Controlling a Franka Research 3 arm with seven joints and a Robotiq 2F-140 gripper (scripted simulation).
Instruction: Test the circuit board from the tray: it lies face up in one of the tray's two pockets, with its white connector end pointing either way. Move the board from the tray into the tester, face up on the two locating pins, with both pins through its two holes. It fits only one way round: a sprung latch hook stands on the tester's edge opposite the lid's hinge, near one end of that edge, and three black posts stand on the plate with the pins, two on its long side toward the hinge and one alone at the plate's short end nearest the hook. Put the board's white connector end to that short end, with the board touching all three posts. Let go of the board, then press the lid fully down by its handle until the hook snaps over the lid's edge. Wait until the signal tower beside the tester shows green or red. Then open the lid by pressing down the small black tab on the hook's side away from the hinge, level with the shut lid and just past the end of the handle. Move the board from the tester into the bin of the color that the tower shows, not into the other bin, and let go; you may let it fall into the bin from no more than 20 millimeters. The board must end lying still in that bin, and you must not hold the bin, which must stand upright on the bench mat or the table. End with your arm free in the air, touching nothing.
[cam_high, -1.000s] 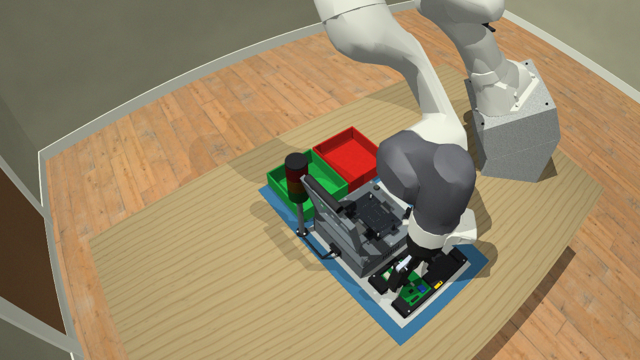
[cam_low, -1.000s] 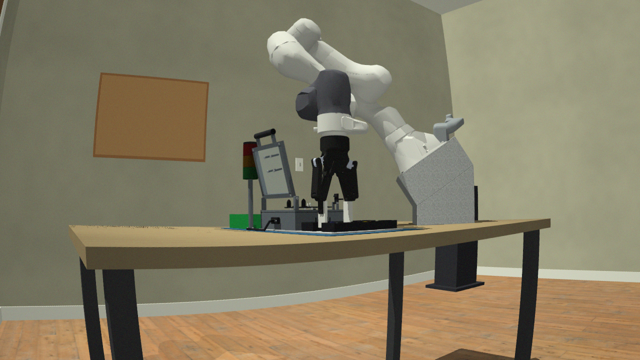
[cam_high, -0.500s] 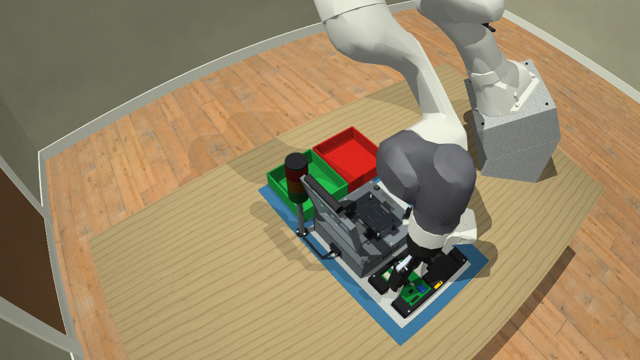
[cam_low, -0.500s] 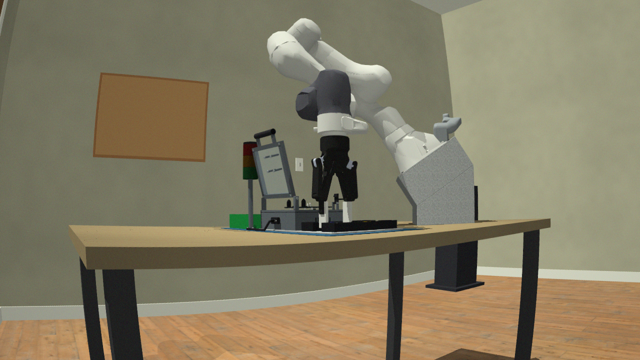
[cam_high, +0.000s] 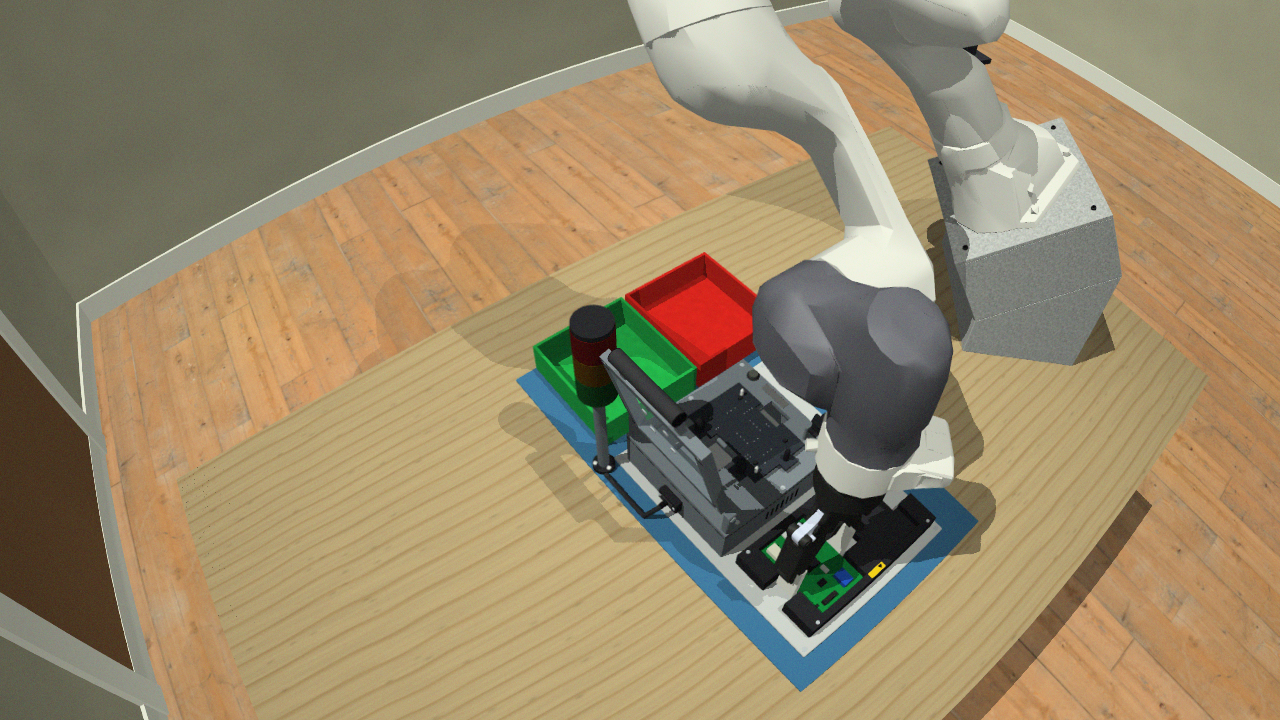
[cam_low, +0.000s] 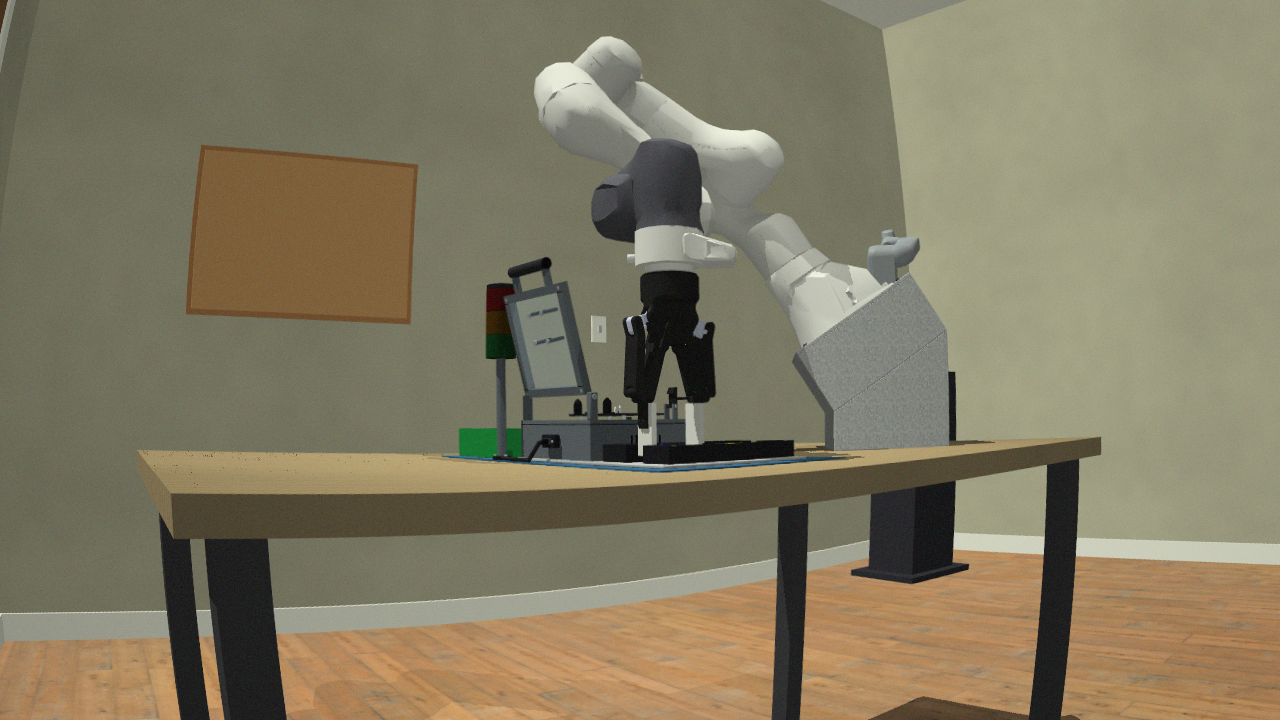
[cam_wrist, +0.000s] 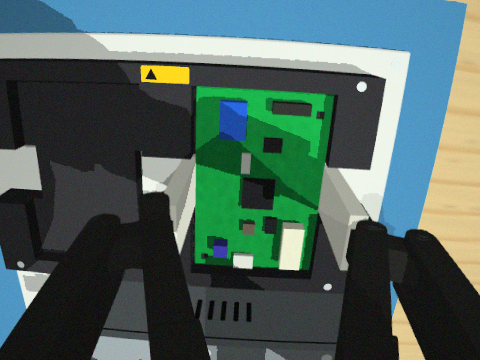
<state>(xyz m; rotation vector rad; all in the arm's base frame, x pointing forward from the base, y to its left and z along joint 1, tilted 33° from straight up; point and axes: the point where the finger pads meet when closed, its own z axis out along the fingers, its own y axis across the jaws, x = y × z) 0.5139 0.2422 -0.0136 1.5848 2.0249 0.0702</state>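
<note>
Now: hand 2 cm above the green circuit board. Round my hand: clear lid: 11 cm ahead, 16 cm to the right, 14 cm above; latch hook: 8 cm behind, 13 cm to the right, 5 cm above; tester plate: 1 cm behind, 17 cm to the right, 3 cm above.
</note>
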